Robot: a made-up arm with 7 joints.
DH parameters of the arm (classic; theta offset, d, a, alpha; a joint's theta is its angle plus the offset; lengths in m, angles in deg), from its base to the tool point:
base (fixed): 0 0.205 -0.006 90
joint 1: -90 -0.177 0.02 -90
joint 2: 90 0.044 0.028 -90
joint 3: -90 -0.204 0.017 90
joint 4: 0 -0.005 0.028 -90
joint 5: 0 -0.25 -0.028 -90
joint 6: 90 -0.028 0.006 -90
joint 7: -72 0.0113 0.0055 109.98
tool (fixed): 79.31 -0.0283 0 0
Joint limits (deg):
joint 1: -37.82..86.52
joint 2: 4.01..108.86
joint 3: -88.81..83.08
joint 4: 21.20..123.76
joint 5: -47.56..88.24
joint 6: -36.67..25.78
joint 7: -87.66..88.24
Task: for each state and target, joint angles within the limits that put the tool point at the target. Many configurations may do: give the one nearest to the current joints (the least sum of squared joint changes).
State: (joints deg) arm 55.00 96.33 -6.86 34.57 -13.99 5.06 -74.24
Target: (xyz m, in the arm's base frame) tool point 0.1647 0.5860 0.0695
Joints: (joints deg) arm 9.80 76.74 -37.78 30.71 -0.51 25.78 -87.66
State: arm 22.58 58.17 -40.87 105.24 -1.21 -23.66 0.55
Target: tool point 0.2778 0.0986 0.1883
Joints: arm 34.37 45.37 -41.05 122.43 0.70 -26.15 0.39
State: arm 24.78 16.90 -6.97 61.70 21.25 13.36 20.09
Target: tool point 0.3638 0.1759 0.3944
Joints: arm 64.25 11.93 -4.27 85.99 26.53 10.19 20.68
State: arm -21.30 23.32 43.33 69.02 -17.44 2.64 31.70
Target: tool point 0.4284 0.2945 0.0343
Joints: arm 29.63 4.01 20.80 64.22 -12.53 -2.87 29.45
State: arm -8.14 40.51 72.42 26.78 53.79 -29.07 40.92
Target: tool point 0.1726 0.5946 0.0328
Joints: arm -3.79 39.85 66.39 43.28 55.36 -28.15 44.49
